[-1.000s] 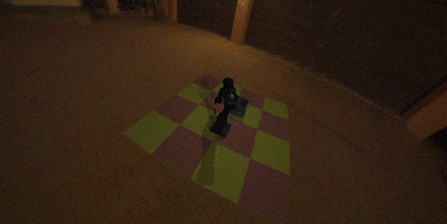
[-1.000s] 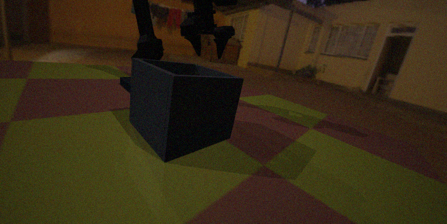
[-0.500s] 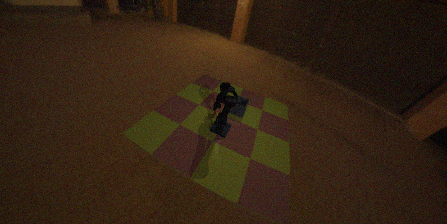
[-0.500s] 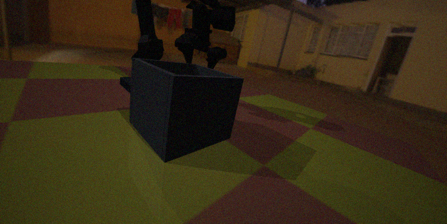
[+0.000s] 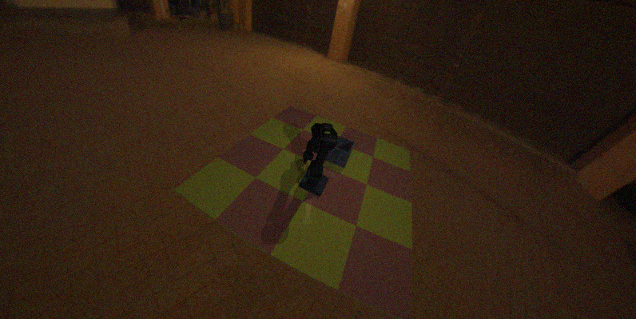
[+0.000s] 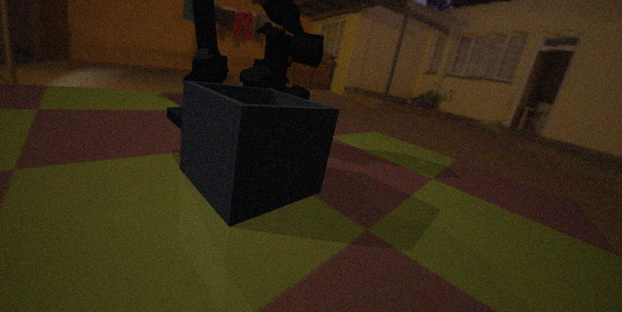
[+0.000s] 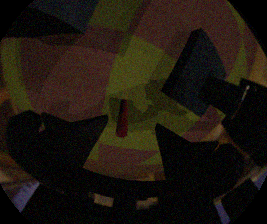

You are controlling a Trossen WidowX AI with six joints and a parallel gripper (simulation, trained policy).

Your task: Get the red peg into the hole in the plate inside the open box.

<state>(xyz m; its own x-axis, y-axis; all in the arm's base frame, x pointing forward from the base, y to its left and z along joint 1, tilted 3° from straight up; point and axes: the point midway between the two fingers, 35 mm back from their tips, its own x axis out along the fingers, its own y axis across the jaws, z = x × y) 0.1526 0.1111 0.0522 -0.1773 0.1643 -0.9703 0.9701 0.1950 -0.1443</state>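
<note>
Right now my gripper tip is 2 cm short of the red peg and 1 cm above it.
</note>
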